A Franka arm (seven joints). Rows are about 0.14 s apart.
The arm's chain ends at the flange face. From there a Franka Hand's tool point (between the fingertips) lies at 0.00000 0.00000 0.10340 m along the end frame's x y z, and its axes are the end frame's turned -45 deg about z.
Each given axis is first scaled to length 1.
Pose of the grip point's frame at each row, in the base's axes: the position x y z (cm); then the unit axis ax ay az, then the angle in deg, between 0 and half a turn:
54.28 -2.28 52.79 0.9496 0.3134 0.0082 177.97
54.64 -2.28 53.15 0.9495 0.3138 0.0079 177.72
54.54 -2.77 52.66 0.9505 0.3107 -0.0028 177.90
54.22 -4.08 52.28 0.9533 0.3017 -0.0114 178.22
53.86 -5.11 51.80 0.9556 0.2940 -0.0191 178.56
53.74 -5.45 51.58 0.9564 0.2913 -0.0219 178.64
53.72 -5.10 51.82 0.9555 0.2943 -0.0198 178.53
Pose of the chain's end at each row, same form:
54.00 -1.99 63.12 0.9972 -0.0738 0.0144 178.48
54.36 -1.94 63.48 0.9972 -0.0734 0.0149 178.24
54.48 -2.39 62.99 0.9970 -0.0767 0.0044 177.94
54.35 -3.70 62.61 0.9963 -0.0861 -0.0046 177.86
54.16 -4.75 62.13 0.9955 -0.0941 -0.0128 177.83
54.10 -5.08 61.91 0.9952 -0.0969 -0.0157 177.78
54.03 -4.73 62.15 0.9955 -0.0938 -0.0134 177.77

